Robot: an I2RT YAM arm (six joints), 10 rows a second.
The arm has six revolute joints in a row. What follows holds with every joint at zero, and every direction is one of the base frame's.
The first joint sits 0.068 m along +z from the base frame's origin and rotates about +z.
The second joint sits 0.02 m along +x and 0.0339 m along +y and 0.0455 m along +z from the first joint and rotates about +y.
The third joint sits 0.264 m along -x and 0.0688 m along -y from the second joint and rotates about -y.
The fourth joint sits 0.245 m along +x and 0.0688 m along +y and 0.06 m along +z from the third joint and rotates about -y.
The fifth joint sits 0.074 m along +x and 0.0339 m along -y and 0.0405 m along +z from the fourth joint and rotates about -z.
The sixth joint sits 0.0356 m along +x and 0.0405 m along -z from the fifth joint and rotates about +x.
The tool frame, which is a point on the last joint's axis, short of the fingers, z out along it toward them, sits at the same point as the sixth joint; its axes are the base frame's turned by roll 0, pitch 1.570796 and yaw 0 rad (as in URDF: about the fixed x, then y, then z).
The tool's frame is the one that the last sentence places.
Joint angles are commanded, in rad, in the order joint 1, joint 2, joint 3, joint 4, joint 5, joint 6. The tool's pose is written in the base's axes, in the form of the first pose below.
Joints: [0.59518, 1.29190, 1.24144, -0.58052, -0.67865, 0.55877]
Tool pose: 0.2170, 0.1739, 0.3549, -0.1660, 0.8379, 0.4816, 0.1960
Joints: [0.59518, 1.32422, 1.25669, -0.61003, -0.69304, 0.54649]
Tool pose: 0.2216, 0.1775, 0.3493, -0.1673, 0.8445, 0.4773, 0.1763
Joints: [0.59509, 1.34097, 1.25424, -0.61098, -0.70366, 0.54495]
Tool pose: 0.2245, 0.1798, 0.3441, -0.1670, 0.8468, 0.4771, 0.1656
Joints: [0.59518, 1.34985, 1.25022, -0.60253, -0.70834, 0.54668]
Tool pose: 0.2263, 0.1812, 0.3412, -0.1665, 0.8471, 0.4780, 0.1621
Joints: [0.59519, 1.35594, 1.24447, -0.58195, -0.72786, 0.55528]
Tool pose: 0.2279, 0.1829, 0.3395, -0.1680, 0.8428, 0.4863, 0.1577
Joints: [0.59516, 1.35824, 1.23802, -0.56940, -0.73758, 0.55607]
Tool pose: 0.2285, 0.1836, 0.3379, -0.1702, 0.8405, 0.4901, 0.1562
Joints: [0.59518, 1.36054, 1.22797, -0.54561, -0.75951, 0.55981]
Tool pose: 0.2292, 0.1848, 0.3362, -0.1748, 0.8348, 0.4990, 0.1533
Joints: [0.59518, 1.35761, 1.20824, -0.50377, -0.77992, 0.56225]
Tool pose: 0.2296, 0.1857, 0.3340, -0.1820, 0.8264, 0.5094, 0.1565
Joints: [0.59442, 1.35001, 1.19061, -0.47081, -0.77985, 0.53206]
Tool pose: 0.2294, 0.1853, 0.3329, -0.1979, 0.8188, 0.5103, 0.1735
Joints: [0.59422, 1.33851, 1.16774, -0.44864, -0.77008, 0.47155]
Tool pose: 0.2280, 0.1840, 0.3301, -0.2222, 0.8118, 0.5032, 0.1960
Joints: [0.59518, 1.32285, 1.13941, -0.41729, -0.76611, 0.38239]
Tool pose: 0.2257, 0.1826, 0.3274, -0.2604, 0.7974, 0.4950, 0.2266
